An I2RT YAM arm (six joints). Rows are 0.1 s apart.
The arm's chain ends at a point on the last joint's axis. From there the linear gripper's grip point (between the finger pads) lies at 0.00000 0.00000 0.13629 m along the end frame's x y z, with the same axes.
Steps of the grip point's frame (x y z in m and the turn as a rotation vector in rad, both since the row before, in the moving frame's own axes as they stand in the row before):
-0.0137, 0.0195, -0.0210, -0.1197, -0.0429, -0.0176
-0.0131, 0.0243, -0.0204, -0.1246, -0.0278, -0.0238
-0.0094, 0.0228, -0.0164, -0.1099, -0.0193, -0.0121
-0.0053, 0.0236, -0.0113, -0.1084, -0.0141, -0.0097
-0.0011, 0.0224, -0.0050, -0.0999, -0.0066, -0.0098
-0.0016, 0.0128, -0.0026, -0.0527, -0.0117, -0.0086
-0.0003, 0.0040, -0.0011, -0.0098, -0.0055, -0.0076
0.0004, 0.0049, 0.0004, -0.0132, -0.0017, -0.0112
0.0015, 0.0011, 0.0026, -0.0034, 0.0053, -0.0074
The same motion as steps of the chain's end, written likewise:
-0.0080, 0.0032, -0.0199, -0.1197, -0.0429, -0.0176
-0.0095, 0.0073, -0.0193, -0.1246, -0.0278, -0.0238
-0.0069, 0.0078, -0.0156, -0.1099, -0.0193, -0.0121
-0.0035, 0.0088, -0.0105, -0.1084, -0.0141, -0.0097
-0.0003, 0.0088, -0.0043, -0.0999, -0.0066, -0.0098
0.0000, 0.0056, -0.0024, -0.0527, -0.0117, -0.0086
0.0004, 0.0027, -0.0011, -0.0098, -0.0055, -0.0076
0.0006, 0.0031, 0.0004, -0.0132, -0.0017, -0.0112
0.0008, 0.0006, 0.0026, -0.0034, 0.0053, -0.0074

